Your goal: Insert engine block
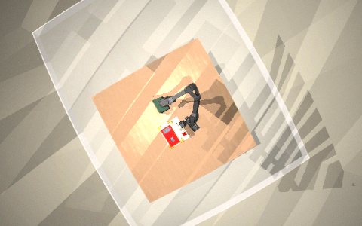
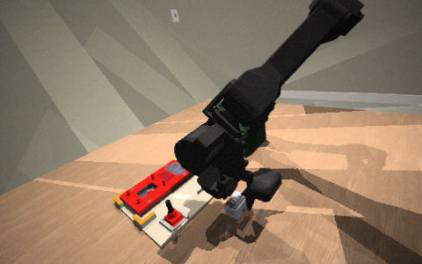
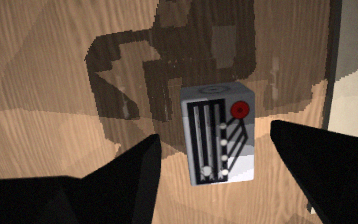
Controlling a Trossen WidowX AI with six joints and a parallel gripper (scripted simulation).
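Now: gripper tip 1 cm above the grey engine block.
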